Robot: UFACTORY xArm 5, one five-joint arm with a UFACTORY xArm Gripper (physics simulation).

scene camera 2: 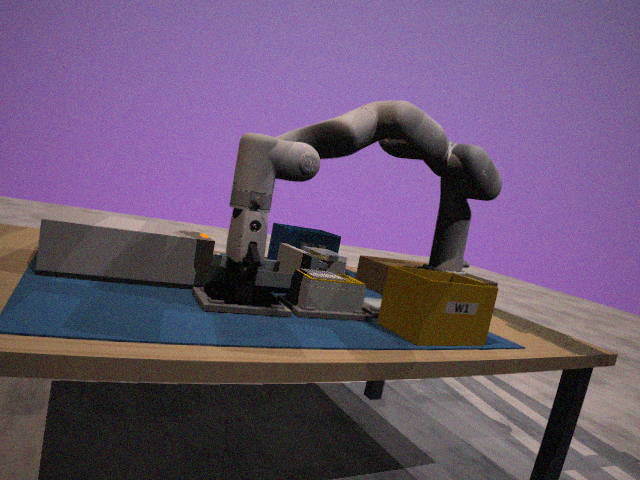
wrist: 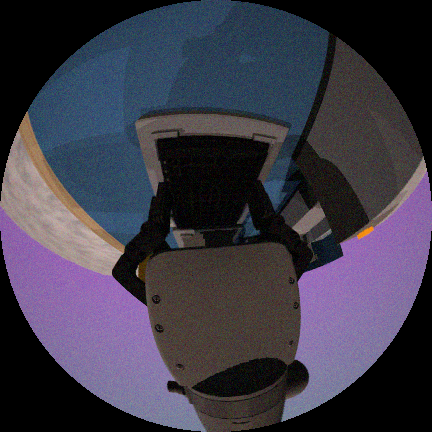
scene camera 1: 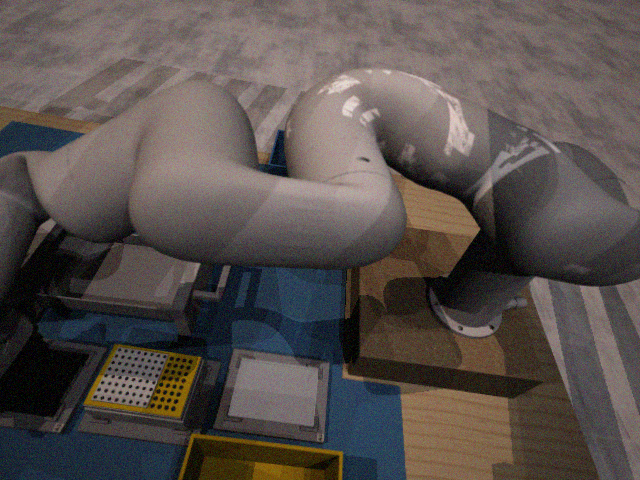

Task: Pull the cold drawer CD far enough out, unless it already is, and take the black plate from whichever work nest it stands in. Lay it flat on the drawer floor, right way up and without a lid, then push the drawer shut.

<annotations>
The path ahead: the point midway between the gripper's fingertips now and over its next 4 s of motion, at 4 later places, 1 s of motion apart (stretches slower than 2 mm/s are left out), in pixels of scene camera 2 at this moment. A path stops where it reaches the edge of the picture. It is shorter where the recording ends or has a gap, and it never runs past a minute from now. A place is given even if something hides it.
My gripper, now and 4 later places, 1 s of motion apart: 236,294; 239,275; 243,244; 251,229; 265,227
</annotations>
